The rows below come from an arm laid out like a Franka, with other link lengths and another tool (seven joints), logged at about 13 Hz.
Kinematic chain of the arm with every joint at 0, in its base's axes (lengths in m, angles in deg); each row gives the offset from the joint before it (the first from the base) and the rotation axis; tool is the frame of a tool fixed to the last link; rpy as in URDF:
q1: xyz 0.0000 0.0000 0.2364 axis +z
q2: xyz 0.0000 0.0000 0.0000 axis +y
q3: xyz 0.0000 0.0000 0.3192 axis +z
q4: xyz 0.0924 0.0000 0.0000 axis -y
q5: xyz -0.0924 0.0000 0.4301 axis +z
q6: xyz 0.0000 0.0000 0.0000 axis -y
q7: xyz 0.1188 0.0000 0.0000 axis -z
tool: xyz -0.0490 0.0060 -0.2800 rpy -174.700 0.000 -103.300
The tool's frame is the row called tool.
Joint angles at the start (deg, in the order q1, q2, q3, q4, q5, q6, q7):
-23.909 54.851 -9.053 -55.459 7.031 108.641 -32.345
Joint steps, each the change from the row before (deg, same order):
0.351 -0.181 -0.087 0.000 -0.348 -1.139 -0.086
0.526 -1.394 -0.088 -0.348 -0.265 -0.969 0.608
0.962 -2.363 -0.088 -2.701 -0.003 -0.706 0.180
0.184 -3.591 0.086 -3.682 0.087 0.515 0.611
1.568 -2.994 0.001 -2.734 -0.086 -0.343 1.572
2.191 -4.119 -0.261 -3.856 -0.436 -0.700 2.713
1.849 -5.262 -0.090 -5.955 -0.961 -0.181 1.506
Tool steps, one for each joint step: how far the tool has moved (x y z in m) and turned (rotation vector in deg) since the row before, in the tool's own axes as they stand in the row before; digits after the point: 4 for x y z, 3 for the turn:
-0.0039 0.0036 -0.0018 -1.019 0.010 -0.493
-0.0061 -0.0012 -0.0157 0.028 0.197 0.103
-0.0130 0.0066 -0.0096 -0.928 -0.478 -0.356
-0.0036 0.0056 -0.0185 0.551 -0.307 0.851
-0.0225 0.0022 -0.0171 -0.022 -0.194 0.300
-0.0277 0.0080 -0.0222 -0.452 0.147 0.996
-0.0212 0.0192 -0.0190 -0.953 0.184 0.016

